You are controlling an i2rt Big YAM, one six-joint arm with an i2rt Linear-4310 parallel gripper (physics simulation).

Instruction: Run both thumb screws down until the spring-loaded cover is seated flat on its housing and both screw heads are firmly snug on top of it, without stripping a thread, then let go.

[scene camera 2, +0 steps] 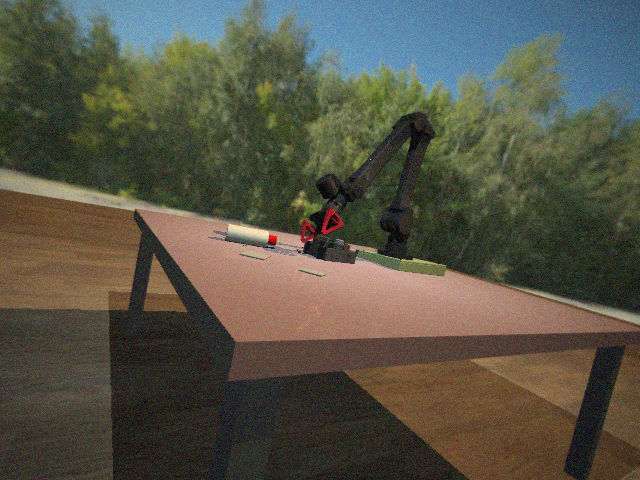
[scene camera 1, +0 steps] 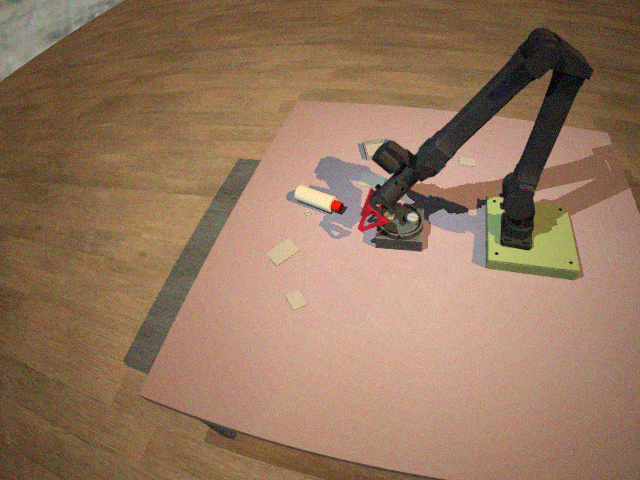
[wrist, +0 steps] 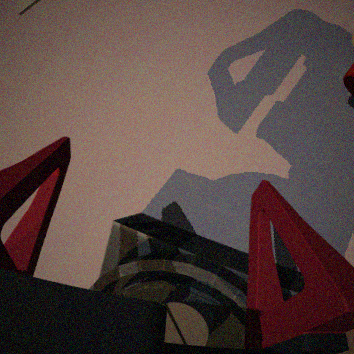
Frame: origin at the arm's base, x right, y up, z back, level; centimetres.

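Seen in the pictures: gripper, fingertip midpoint: (scene camera 2: pixel 311 237) (scene camera 1: pixel 360 222) (wrist: pixel 166 167); arm's base, origin of the base link: (scene camera 2: pixel 394 256) (scene camera 1: pixel 515 232).
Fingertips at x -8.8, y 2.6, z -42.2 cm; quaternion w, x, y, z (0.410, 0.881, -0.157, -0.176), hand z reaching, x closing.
Pixels of each thing's top centre, then the offset from my fingertips to it.
- dark square housing, middle of its top: (scene camera 1: pixel 400 218) (scene camera 2: pixel 331 241) dy -0.5, dx +4.4, dz +10.0 cm
- cream cylinder, middle of its top: (scene camera 1: pixel 318 194) (scene camera 2: pixel 253 228) dy -1.1, dx +9.4, dz -15.5 cm
- red cap, middle of its top: (scene camera 1: pixel 336 202) (scene camera 2: pixel 272 235) dy -2.1, dx +7.9, dz -9.4 cm
- pale box, middle of its top: (scene camera 1: pixel 377 146) dy -4.1, dx +39.5, dz -4.8 cm
The dark square housing (scene camera 1: pixel 399 243) (scene camera 2: pixel 338 254) stands on the pink table. On it lies the round dark cover with a raised rim (scene camera 1: pixel 421 227) (wrist: pixel 150 265). A pale round screw head (scene camera 1: pixel 412 217) (wrist: pixel 189 322) shows on the cover; in the wrist view it has a dark slot and is partly hidden by the gripper body. The second screw head cannot be made out surely. My gripper (scene camera 1: pixel 373 217) (scene camera 2: pixel 315 237) (wrist: pixel 166 167) is open and empty, its red fingers wide apart at the housing's left side in scene camera 1. Whether the cover sits flat cannot be told.
A cream cylinder (scene camera 1: pixel 315 198) (scene camera 2: pixel 248 236) with a red cap (scene camera 1: pixel 336 206) (scene camera 2: pixel 272 239) lies left of the housing. Two flat cards (scene camera 1: pixel 282 251) (scene camera 1: pixel 296 299) lie nearer the front. A pale box (scene camera 1: pixel 373 148) lies behind the wrist. The arm stands on a green base (scene camera 1: pixel 558 248) (scene camera 2: pixel 423 266).
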